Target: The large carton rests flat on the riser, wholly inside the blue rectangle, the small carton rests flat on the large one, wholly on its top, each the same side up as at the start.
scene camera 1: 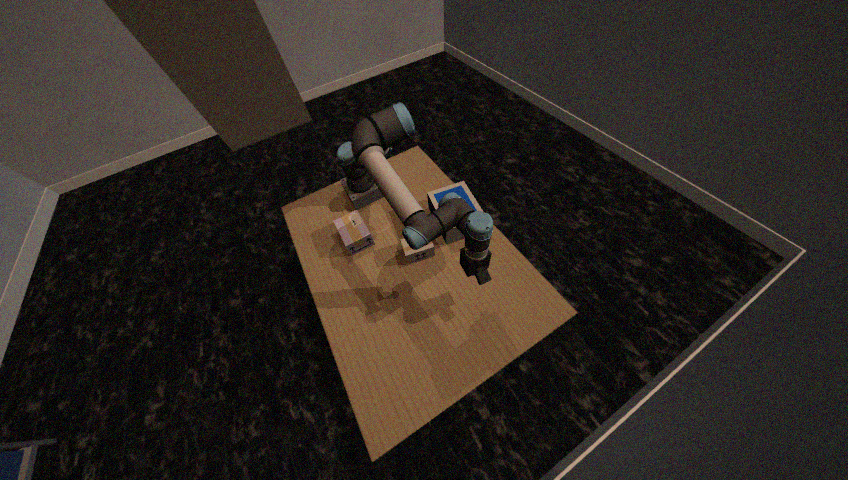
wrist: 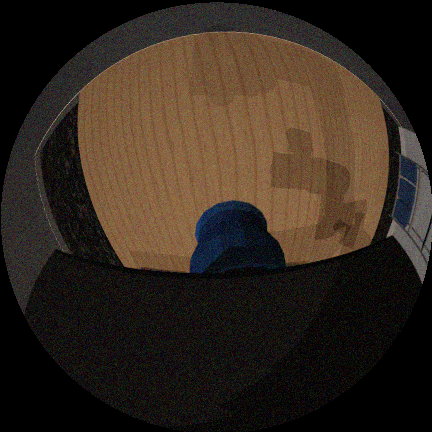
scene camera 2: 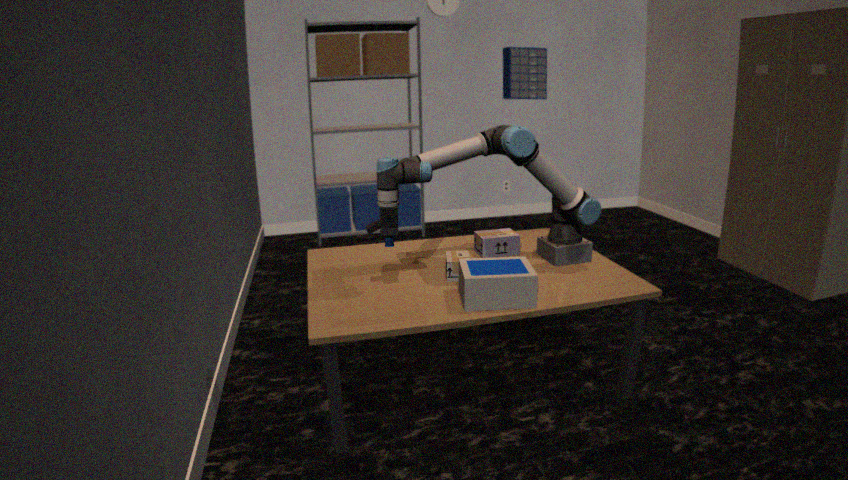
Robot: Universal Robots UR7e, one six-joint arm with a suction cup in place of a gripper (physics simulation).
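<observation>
My gripper (scene camera 1: 474, 265) (scene camera 2: 389, 242) (wrist: 231, 220), a blue suction cup under a dark tool body, is off and holds nothing. It hangs above the table, on the side of the cartons away from the arm's base. The large lilac carton (scene camera 1: 353, 233) (scene camera 2: 497, 243) rests flat on the table near the base. The small whitish carton (scene camera 1: 418, 255) (scene camera 2: 451, 273) rests flat on the table between it and the riser; the arm and riser partly hide it. The pale riser (scene camera 1: 471, 192) (scene camera 2: 498, 295) has the blue rectangle (scene camera 1: 461, 192) (scene camera 2: 497, 267) on top. Neither carton shows in the wrist view.
The wooden table (scene camera 1: 380, 404) (scene camera 2: 368, 318) (wrist: 165, 125) bears the arm's grey base (scene camera 2: 564, 251). The arm's forearm (scene camera 1: 389, 183) passes above the area between the cartons. A shelf unit (scene camera 2: 310, 118) and a tall cabinet (scene camera 2: 779, 148) stand beyond the table.
</observation>
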